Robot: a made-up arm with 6 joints.
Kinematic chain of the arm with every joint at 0, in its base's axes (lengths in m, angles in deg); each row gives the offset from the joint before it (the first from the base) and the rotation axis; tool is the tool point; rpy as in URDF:
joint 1: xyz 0 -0.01 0.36 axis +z
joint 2: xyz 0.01 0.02 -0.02 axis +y
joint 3: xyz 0 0.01 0.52 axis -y
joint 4: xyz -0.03 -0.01 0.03 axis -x
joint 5: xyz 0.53 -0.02 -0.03 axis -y
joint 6: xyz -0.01 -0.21 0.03 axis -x
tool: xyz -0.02 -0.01 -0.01 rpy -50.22 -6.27 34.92
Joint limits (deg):
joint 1: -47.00..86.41
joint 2: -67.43..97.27
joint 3: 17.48..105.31
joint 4: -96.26..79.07
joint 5: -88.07..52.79
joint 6: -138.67..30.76
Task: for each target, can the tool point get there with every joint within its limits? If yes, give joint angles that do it. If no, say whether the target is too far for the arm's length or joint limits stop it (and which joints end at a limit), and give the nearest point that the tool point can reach.
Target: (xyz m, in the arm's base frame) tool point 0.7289 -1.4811 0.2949
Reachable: no: too far | nearest point 0.5825 -0.9311 0.3094 | short by 0.569 m
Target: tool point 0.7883 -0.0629 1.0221
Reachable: yes | joints 8.32 41.84 60.92 29.55 -35.62 -105.01
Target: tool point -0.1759 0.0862 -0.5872
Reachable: no: joint limits stop it (at a limit: joint 1, joint 2, joint 3, joint 4, joint 5, joint 6) | nearest point -0.0199 0.4020 -0.2806 | short by 0.467 m
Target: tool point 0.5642 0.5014 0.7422
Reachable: yes | joints 50.40 25.48 35.56 -56.51 -62.00 -56.50
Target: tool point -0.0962 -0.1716 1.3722
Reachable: yes | joints 17.65 -5.74 71.37 52.00 -25.60 -37.71
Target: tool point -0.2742 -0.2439 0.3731
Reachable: no: joint limits stop it (at a limit: joint 3, joint 4, joint 6) | nearest point -0.7236 -0.6272 0.4259 | short by 0.593 m
